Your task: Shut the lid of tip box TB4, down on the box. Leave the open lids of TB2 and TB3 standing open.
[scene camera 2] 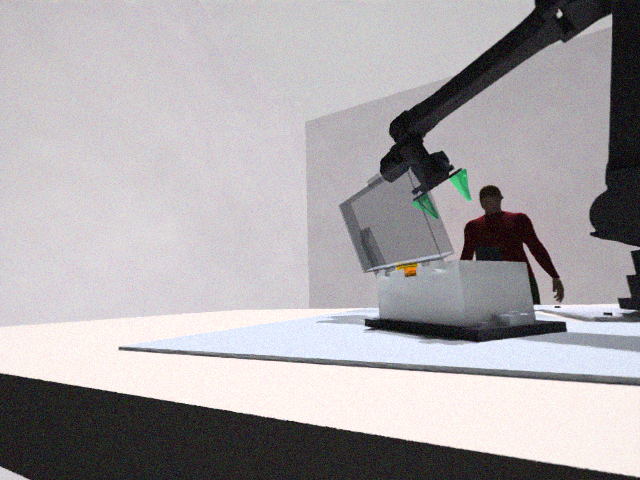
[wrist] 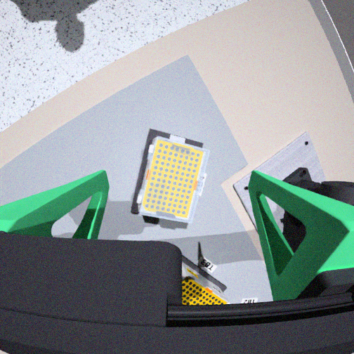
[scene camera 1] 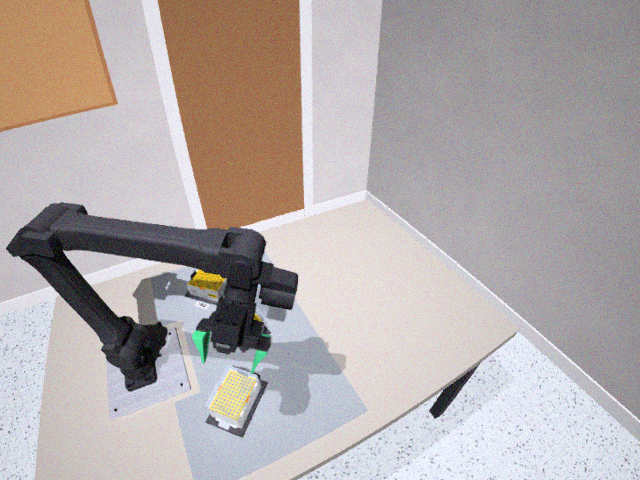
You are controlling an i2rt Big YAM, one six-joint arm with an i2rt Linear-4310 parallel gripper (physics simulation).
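Places are measured from the arm's base along level axes (x ahead, y left, z up), in centimetres.
Where they show: gripper, fingertip midpoint: (scene camera 2: 453, 210) (scene camera 1: 227, 367); arm's base, origin of the base link: (scene camera 1: 140, 369).
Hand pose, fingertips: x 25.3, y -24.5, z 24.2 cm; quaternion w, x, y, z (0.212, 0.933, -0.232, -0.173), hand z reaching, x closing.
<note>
Things, the pixels of their top centre, and the offset from my fingertips. Level surfaces: height alone.
- TB2, middle of its top: (scene camera 2: 440, 255) (scene camera 1: 206, 276) dy +46.4, dx +1.9, dz -17.1 cm
- white box, middle of its top: (scene camera 2: 449, 263) (scene camera 1: 205, 280) dy +45.5, dx +1.1, dz -18.0 cm
- grey-blue mat, its level: dz -24.6 cm
My gripper (scene camera 1: 228, 366) (scene camera 2: 453, 208) (wrist: 178, 178) is open and empty, its green fingers wide apart above the mat. The box nearest scene camera 1 (scene camera 1: 234, 395) (wrist: 172, 180), apparently TB4, has yellow tips under a clear lid that appears flat down on it; its label does not show. TB3 (wrist: 200, 291) is partly hidden by the gripper body. TB2 (scene camera 1: 206, 285) stands farther back, partly behind the arm. In scene camera 2, a white box (scene camera 2: 449, 294) has its clear lid (scene camera 2: 398, 227) standing open and tilted back; its label does not show. The lids of TB2 and TB3 are not clear in the other views.
The boxes stand on dark holders on a grey-blue mat (scene camera 1: 310, 408) (scene camera 2: 206, 347) (wrist: 195, 95). The arm's base plate (scene camera 1: 149, 400) (wrist: 295, 150) lies beside the mat. The table's edge (scene camera 1: 413, 403) runs along the near right. A person in red (scene camera 2: 498, 229) stands in the background.
</note>
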